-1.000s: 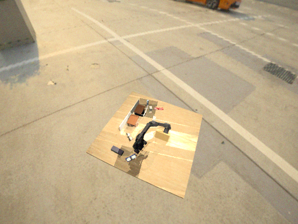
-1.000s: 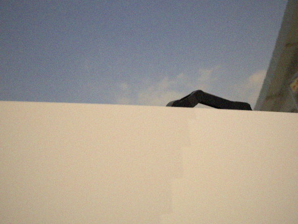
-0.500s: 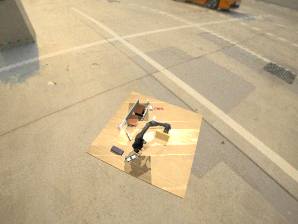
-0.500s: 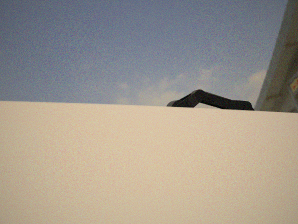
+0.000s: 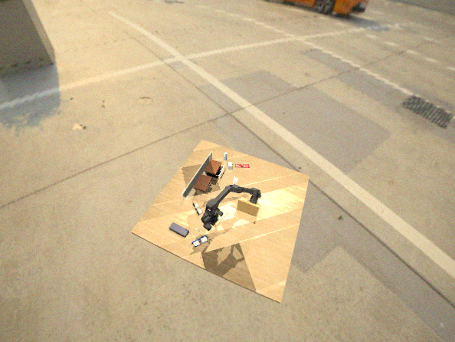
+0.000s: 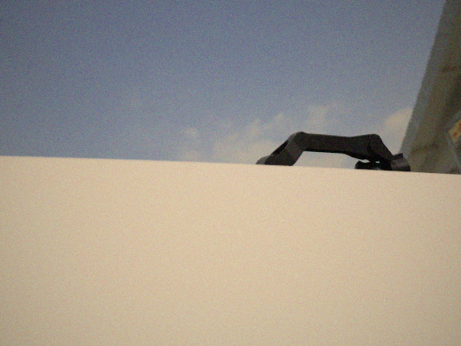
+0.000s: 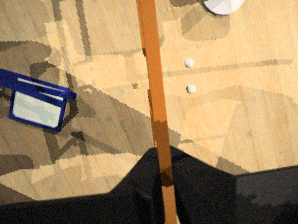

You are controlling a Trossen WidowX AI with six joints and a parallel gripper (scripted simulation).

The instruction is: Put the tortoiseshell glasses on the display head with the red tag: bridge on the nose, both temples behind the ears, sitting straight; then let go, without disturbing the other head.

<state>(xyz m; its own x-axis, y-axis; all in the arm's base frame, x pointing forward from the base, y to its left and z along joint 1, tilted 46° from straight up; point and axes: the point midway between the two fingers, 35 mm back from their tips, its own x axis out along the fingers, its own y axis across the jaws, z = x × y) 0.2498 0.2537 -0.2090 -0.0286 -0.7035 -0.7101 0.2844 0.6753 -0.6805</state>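
Right now my gripper tip is 9 cm to the left of the grey cylinder, 9 cm above it and 7 cm short of it. Round my gripper tip: dark case (27 cm ahead, 10 cm to the left, 10 cm below); then white upright panel (48 cm to the right, 35 cm ahead, 6 cm below).
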